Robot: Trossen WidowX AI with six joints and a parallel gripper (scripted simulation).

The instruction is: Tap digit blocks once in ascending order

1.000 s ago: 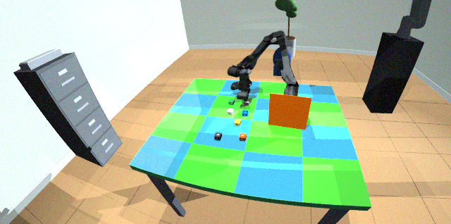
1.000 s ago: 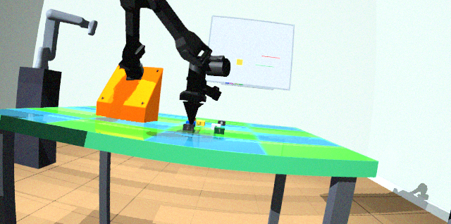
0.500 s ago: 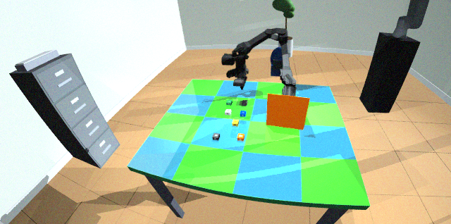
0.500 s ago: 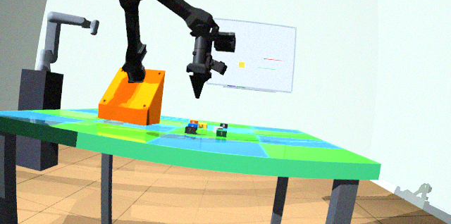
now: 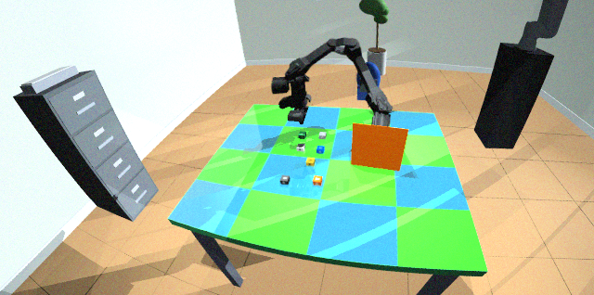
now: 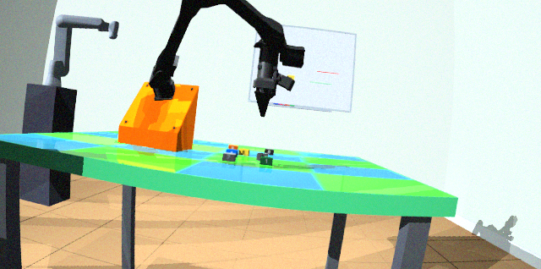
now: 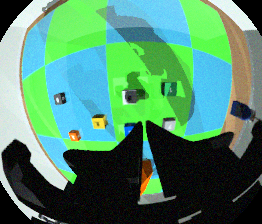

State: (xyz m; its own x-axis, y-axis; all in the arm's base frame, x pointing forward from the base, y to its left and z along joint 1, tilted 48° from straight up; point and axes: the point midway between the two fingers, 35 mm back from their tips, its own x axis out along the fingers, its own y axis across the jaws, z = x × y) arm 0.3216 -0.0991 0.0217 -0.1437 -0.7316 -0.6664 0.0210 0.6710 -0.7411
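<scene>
Now: the orange block 9 cm behind my gripper tip, 21 cm to the left of it and 12 cm below it. The rest, counted from my gripper tip: green block (2 cm ahead, 8 cm to the right, 12 cm below); blue block (8 cm behind, 2 cm to the left, 12 cm below); grey block (8 cm behind, 8 cm to the right, 12 cm below).
</scene>
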